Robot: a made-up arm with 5 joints. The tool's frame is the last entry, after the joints.
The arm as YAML. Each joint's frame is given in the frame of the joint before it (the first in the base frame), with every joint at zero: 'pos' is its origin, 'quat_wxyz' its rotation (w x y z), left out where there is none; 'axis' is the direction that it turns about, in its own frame. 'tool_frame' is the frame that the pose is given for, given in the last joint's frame.
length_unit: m
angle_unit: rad
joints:
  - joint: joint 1
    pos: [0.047, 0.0, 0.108]
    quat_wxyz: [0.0, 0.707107, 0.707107, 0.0]
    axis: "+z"
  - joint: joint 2
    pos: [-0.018, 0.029, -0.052]
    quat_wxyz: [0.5, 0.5, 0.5, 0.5]
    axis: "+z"
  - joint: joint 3
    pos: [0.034, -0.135, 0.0]
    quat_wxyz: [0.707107, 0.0, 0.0, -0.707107]
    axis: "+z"
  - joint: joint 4
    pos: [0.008, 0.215, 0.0]
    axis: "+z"
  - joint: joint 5
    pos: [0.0, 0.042, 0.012]
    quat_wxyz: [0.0, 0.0, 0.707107, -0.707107]
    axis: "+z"
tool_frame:
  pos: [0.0, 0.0, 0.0]
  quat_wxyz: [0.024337, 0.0, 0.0, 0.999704]
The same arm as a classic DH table. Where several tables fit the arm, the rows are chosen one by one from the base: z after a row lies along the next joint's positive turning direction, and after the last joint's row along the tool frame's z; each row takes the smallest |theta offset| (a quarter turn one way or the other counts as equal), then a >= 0, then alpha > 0; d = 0 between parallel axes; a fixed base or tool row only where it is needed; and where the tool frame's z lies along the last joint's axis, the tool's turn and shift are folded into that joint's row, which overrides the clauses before.
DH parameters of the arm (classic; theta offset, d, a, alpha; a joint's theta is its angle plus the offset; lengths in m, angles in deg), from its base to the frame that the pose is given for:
base (fixed): 0 0 0.047 180
joint 1: 0 -0.16 0.029 90
joint 2: -75.86 0 0.1392 0
joint 3: 73.73 0 0.2151 0
joint 4: -87.87 -0.006 0 90
joint 5: -2.79 -0.042 0 0

